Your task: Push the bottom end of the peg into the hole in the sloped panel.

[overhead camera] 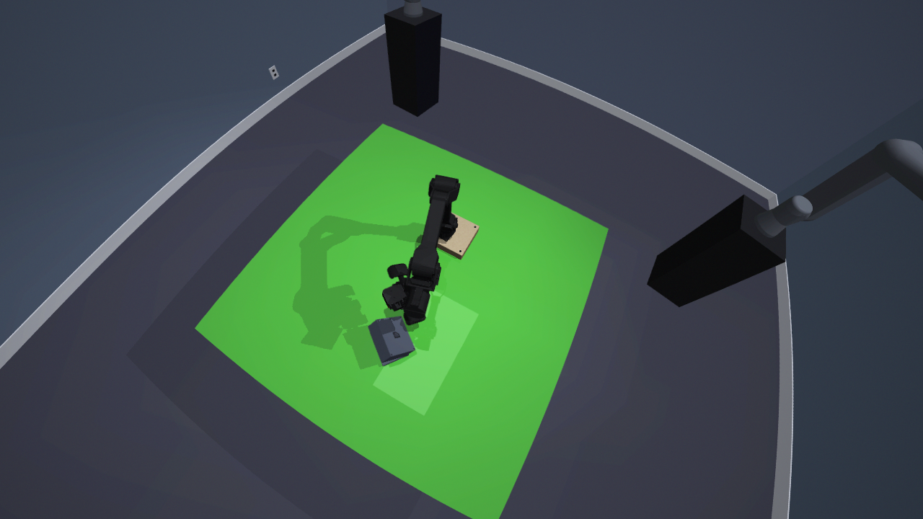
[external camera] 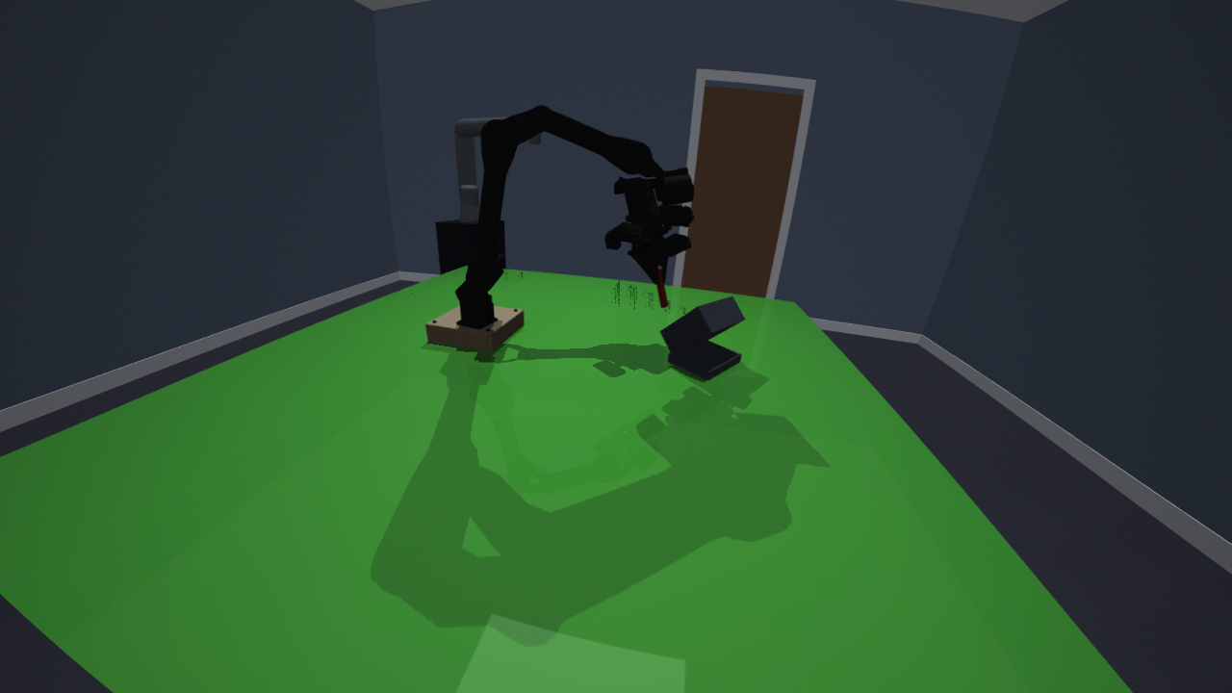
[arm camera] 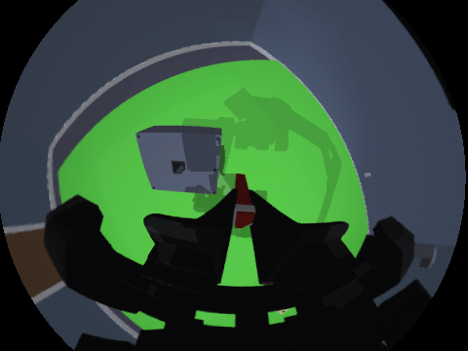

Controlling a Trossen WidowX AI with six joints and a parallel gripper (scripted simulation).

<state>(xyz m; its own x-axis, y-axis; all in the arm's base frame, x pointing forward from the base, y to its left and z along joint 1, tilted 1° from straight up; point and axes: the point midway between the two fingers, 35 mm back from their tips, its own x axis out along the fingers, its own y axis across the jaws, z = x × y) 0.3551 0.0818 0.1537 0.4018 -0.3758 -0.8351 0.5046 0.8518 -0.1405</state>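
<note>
Now: the grey sloped panel 9 cm ahead of my gripper tip, 8 cm below it and 5 cm to the left of it. Also, from my gripper tip: red peg: 1 cm to the left, 1 cm behind, 1 cm above.
</note>
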